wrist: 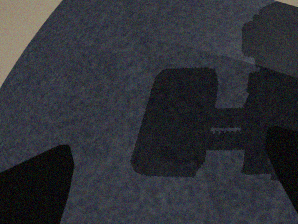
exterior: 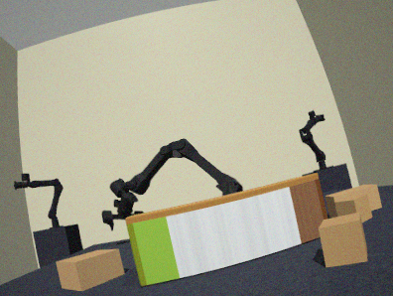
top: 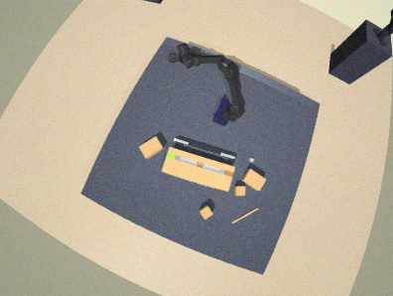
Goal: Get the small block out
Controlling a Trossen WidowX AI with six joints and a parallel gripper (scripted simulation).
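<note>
Right now the long tan box is 65 cm ahead of my gripper tip and 38 cm to the left of it. Also, from my gripper tip: thin wooden stick (84 cm ahead, 76 cm to the left, 6 cm below); tan block (66 cm ahead, 38 cm to the left, 3 cm above).
</note>
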